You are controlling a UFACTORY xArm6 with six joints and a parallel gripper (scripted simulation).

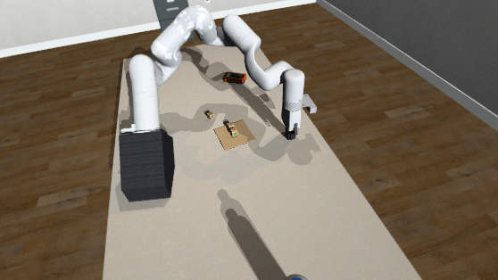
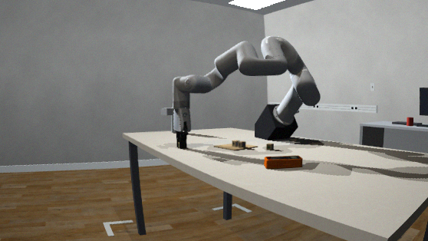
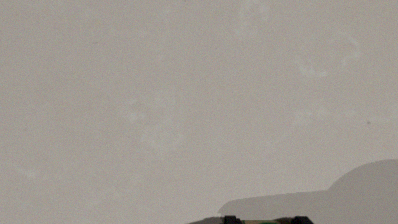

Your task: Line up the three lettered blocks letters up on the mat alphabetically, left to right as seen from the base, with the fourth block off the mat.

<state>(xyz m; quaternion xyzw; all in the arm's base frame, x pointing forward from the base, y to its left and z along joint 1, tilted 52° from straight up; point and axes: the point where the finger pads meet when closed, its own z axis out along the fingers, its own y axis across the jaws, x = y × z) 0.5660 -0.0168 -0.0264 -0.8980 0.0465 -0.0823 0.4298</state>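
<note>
Now: hand 230 mm past the thin mat, 80 mm to the right of it and 20 mm above it. The rest, counted from my hand: grey bottle 210 mm behind, 620 mm to the right, 70 mm above.
</note>
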